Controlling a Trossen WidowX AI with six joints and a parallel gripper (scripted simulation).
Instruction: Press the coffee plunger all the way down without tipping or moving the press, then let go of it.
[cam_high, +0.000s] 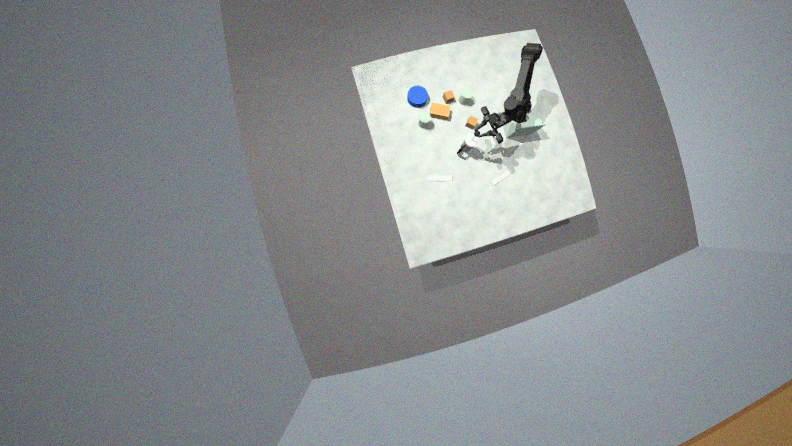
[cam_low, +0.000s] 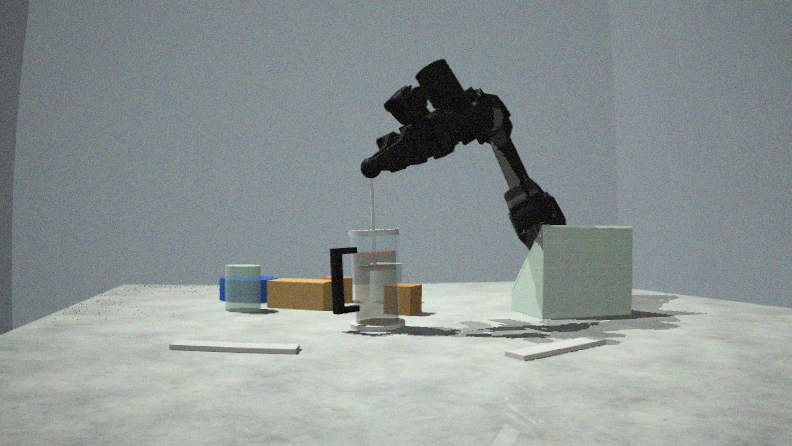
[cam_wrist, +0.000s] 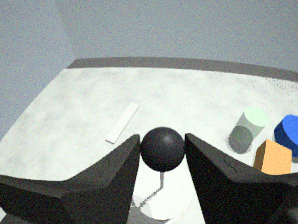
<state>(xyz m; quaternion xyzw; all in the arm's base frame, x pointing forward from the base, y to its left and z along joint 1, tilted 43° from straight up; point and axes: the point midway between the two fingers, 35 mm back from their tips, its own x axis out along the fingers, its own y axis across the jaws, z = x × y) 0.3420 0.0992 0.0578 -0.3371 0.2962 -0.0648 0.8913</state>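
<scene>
Now: gripper tip 12 cm above the coffee press. The rest, counted from my gripper tip: blue disc 39 cm to the right, 21 cm below, 14 cm ahead.
</scene>
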